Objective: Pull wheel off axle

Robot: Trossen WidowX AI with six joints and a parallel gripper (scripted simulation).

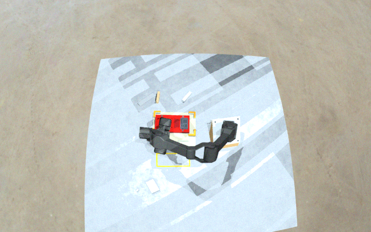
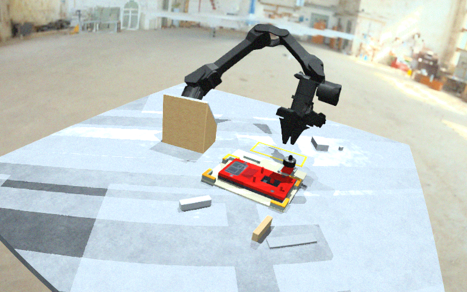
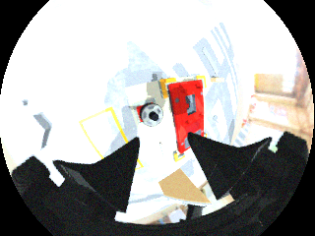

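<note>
Now: gripper tip 2 cm short of the grey wheel, 1 cm to the left of it and 5 cm above it. Round my gripper tip: axle (2 cm ahead, 1 cm to the right, 6 cm below); then grey wedge (7 cm ahead, 27 cm to the left, 8 cm below); then wooden block (5 cm ahead, 30 cm to the right, 8 cm below).
</note>
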